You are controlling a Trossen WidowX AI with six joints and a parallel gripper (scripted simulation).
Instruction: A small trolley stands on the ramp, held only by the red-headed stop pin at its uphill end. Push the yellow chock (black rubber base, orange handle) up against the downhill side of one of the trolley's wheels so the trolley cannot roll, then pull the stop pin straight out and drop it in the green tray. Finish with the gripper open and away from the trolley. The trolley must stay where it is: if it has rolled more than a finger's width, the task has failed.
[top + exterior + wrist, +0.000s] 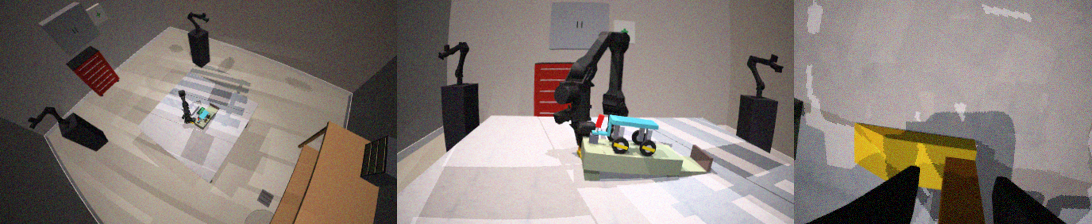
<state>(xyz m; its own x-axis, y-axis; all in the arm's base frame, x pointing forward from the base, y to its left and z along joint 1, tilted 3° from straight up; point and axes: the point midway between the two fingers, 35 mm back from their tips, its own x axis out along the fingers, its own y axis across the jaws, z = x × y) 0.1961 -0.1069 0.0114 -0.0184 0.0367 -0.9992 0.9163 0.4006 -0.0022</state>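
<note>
Now: gripper tip 130 mm short of the red-headed stop pin, 100 mm below it and 70 mm to the right of it. Also, from my gripper tip: pale green ramp 170 mm to the left, 130 mm ahead, 20 mm above; yellow chock 20 mm ahead, 10 mm to the left, 10 mm below; trolley 160 mm to the left, 130 mm ahead, 80 mm above.
</note>
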